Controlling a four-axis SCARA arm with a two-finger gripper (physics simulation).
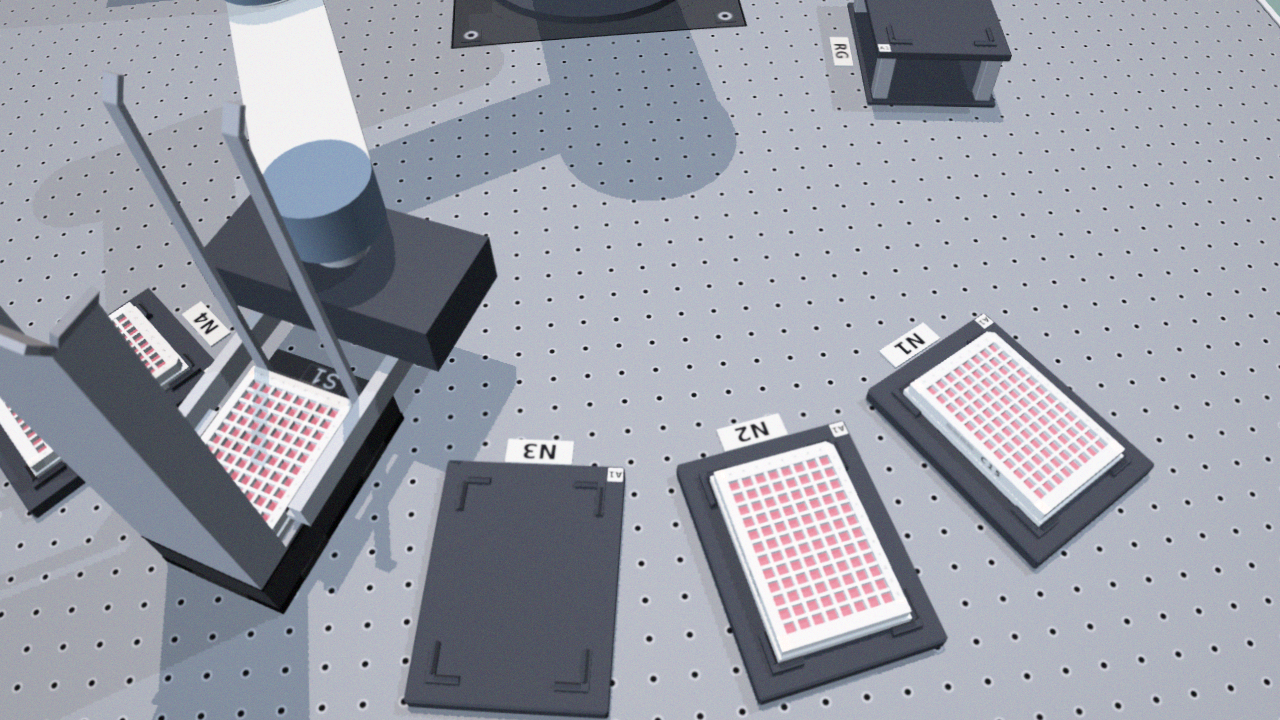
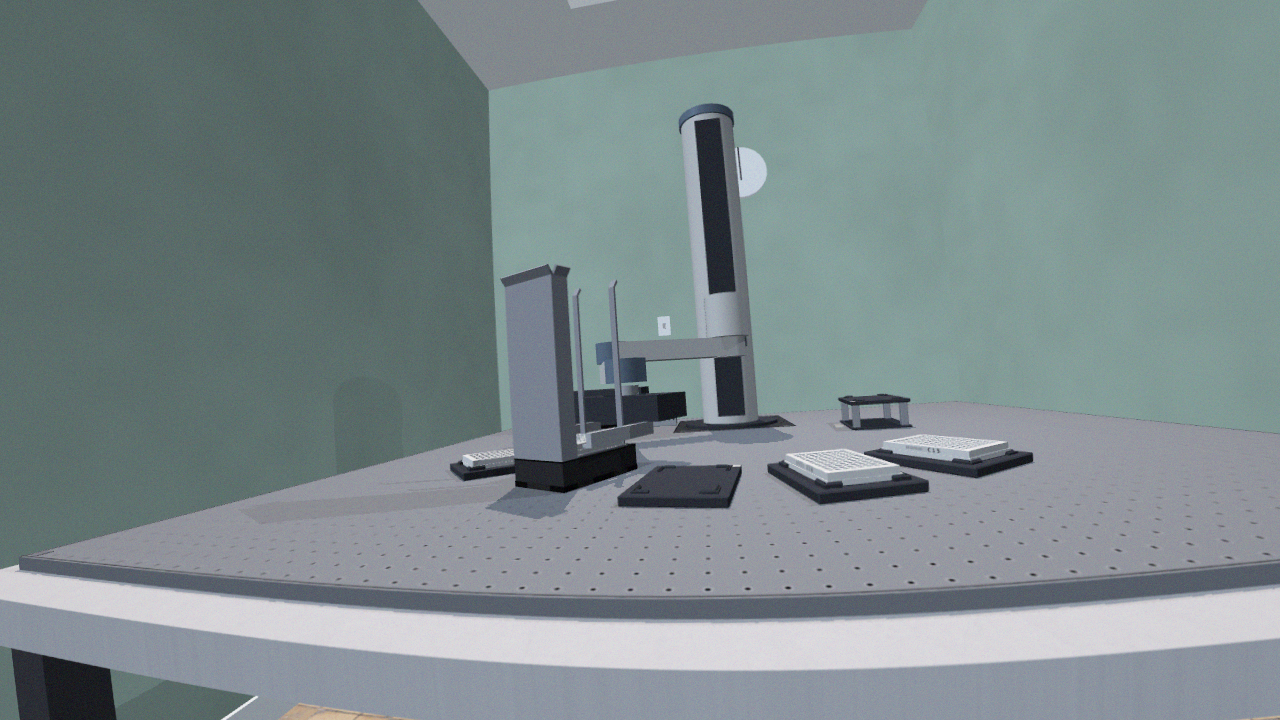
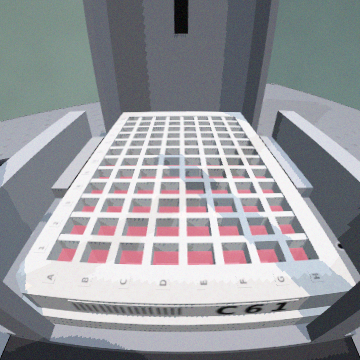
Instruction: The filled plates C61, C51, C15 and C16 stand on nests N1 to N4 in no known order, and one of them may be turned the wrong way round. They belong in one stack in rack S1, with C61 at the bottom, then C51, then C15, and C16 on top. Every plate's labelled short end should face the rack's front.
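Seen in the pictures: gripper, fingertip midpoint: (image 3: 181,126); arm's base, link origin: (image 2: 731,427).
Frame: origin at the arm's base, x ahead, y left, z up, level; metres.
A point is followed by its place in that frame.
Note:
Plate C61 (image 1: 290,420) @[x 0.616, y -0.232, z 0.069 m] (image 3: 196,205) @[x 0.615, y -0.246, z 0.066 m] lies level, low in rack S1 (image 1: 161,429) @[x 0.711, y -0.235, z 0.213 m] (image 2: 539,367) @[x 0.711, y -0.270, z 0.174 m]. Its labelled short end is at the side with the S1 tag, by the two thin posts. My gripper (image 1: 255,465) @[x 0.664, y -0.265, z 0.073 m] (image 3: 181,126) @[x 0.664, y -0.265, z 0.073 m] is shut on plate C61, one finger along each long side. A plate (image 1: 814,546) @[x 0.722, y 0.095, z 0.035 m] (image 2: 841,463) @[x 0.738, y 0.091, z 0.038 m] is on nest N2, its label hidden. Another plate (image 1: 1015,425) @[x 0.650, y 0.251, z 0.034 m] (image 2: 944,445) @[x 0.671, y 0.241, z 0.039 m] is on nest N1, and its side label seems to read C15. A third plate (image 1: 143,344) @[x 0.513, y -0.370, z 0.035 m] (image 2: 487,458) @[x 0.600, y -0.411, z 0.040 m] on nest N4 is partly hidden by the rack's wide column.
Nest N3 (image 1: 519,582) @[x 0.723, y -0.090, z 0.025 m] (image 2: 680,484) @[x 0.747, y -0.094, z 0.025 m] is empty, beside the rack. The stand RG (image 1: 935,26) @[x 0.252, y 0.302, z 0.073 m] (image 2: 874,400) @[x 0.291, y 0.289, z 0.073 m] is at the back right. The arm's column (image 2: 716,214) @[x 0.077, y 0.002, z 0.576 m] stands behind the rack. The rack's tall posts (image 1: 295,259) @[x 0.605, y -0.186, z 0.207 m] rise close to the gripper body.

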